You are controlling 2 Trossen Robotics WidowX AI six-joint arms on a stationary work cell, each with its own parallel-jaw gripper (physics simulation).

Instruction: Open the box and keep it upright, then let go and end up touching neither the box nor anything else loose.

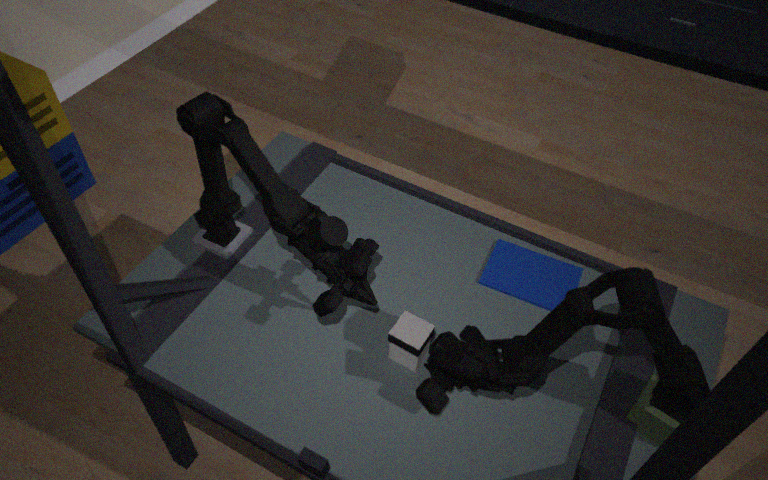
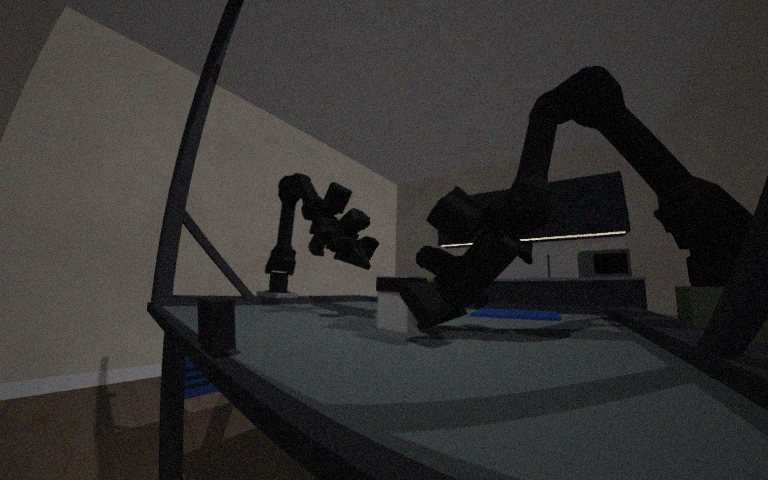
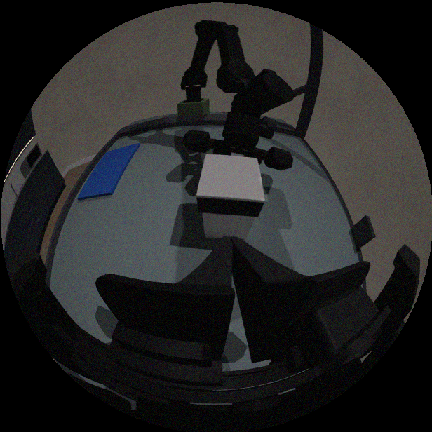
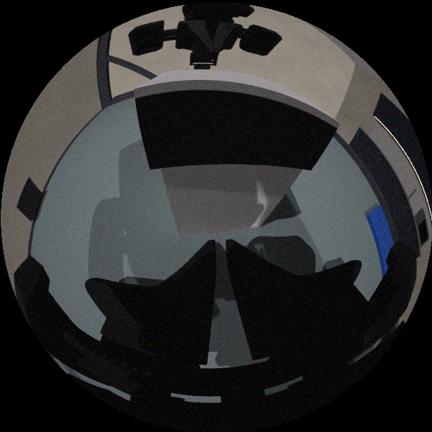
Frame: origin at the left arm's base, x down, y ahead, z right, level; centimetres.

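Seen in the pictures: left gripper, fingertip midpoint: (image 1: 375, 304) (image 2: 368, 267); right gripper, fingertip midpoint: (image 1: 426, 363) (image 2: 420, 327); left arm's base, link origin: (image 1: 222, 233) (image 2: 277, 292); right arm's base, link origin: (image 1: 672, 401) (image 2: 724, 286).
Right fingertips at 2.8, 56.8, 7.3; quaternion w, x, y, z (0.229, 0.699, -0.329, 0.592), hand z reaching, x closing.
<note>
Offsets run from my right fingertips to a thing's middle, as dx, dy, dz. Level surfaces: height alone.
The box (image 1: 411, 328) (image 2: 391, 311) (image 3: 232, 180) (image 4: 232, 130) is small and pale, with a dark band under a flat white lid top. It stands upright on the table @(dx +0.5) (image 1: 339, 407), and its lid is down. My left gripper (image 1: 375, 307) (image 3: 229, 242) is shut and empty, above the table on the box's left side, apart from it. My right gripper (image 2: 421, 327) (image 4: 220, 245) is shut, with a slim gap and no object between its fingers. It is low at the box's right side, with the box in front of its tips. Whether the tips touch the box I cannot tell.
A flat blue panel @(+0.1, +12.2, -33.0) (image 1: 526, 274) (image 2: 515, 314) (image 3: 110, 172) lies on the table beyond the box, near the far edge. A small dark block @(-2.6, -9.5, +29.3) (image 1: 313, 460) (image 2: 216, 327) (image 3: 363, 231) is at the near edge. A green block @(-3.3, +44.8, -10.9) (image 1: 654, 421) (image 2: 696, 305) is by the right arm's base.
</note>
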